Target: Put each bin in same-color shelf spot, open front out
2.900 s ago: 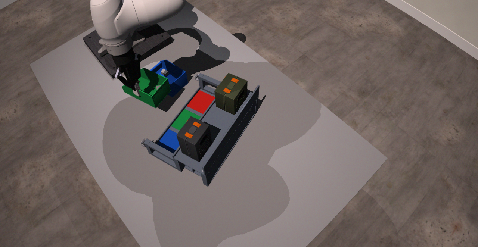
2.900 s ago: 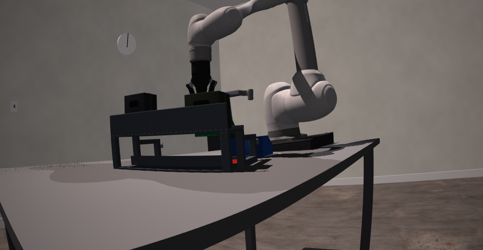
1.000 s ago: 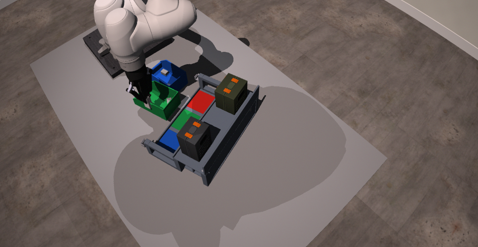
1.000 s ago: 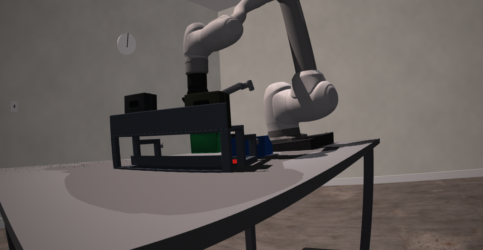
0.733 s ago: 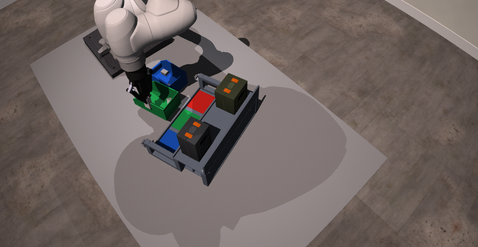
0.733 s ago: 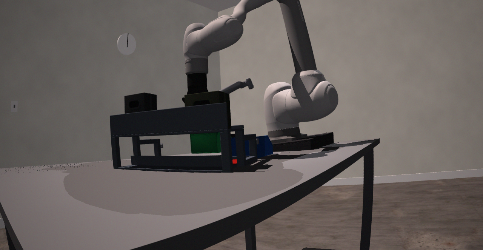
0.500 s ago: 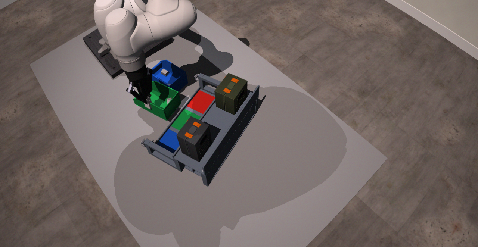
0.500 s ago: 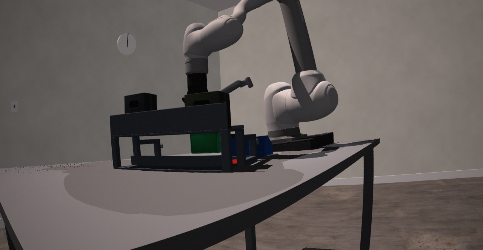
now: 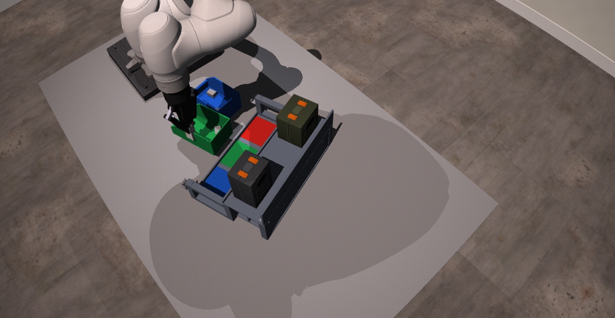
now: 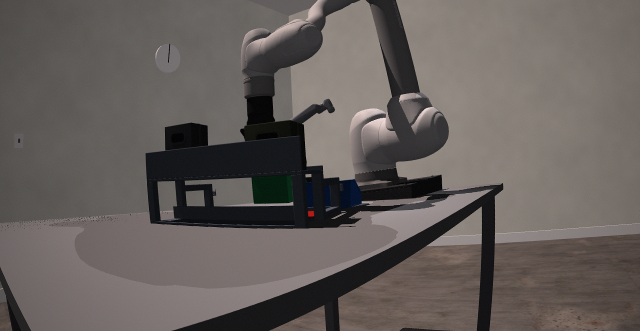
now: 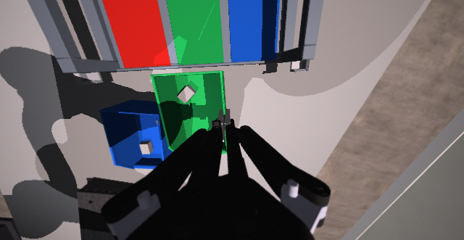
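Now: hand 5 cm to the right of the green bin, 4 cm above it and 2 cm past it. From my hand the other things lie so: olive case (23 cm to the left, 23 cm ahead, 4 cm above); black case (29 cm ahead, 6 cm above, 1 cm to the left); blue bin (16 cm to the left, 11 cm behind, 7 cm below).
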